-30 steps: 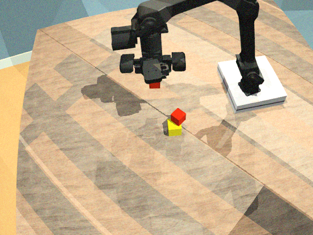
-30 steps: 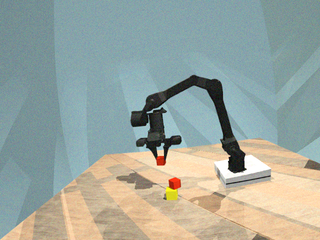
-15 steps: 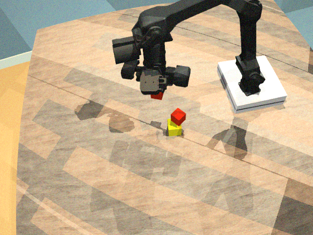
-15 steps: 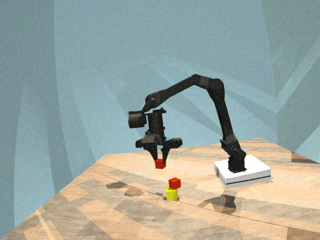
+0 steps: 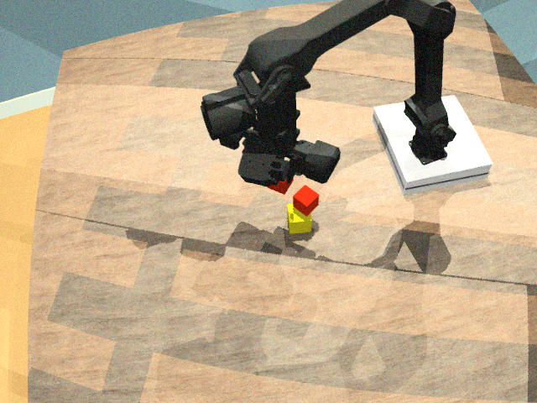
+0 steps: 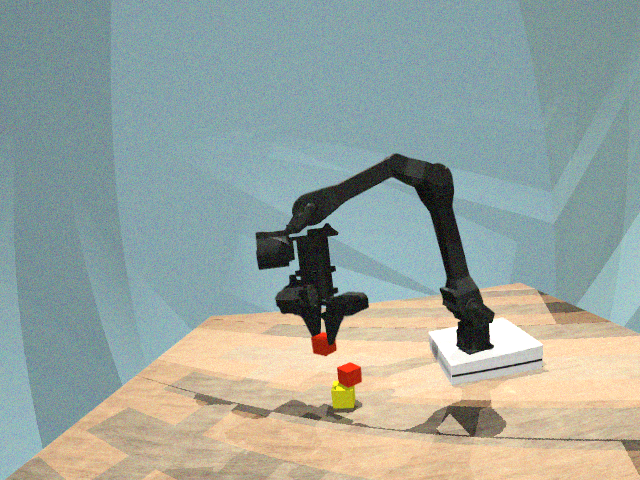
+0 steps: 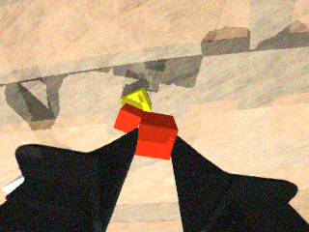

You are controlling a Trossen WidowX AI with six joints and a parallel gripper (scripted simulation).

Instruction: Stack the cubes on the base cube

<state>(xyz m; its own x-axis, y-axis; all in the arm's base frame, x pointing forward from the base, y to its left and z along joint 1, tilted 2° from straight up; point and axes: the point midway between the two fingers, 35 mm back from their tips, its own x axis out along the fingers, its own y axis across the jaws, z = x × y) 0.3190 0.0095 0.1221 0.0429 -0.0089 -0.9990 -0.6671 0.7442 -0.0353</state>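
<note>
My gripper tip is 100 mm above the yellow base cube, 30 mm to the right of it and 20 mm past it.
</note>
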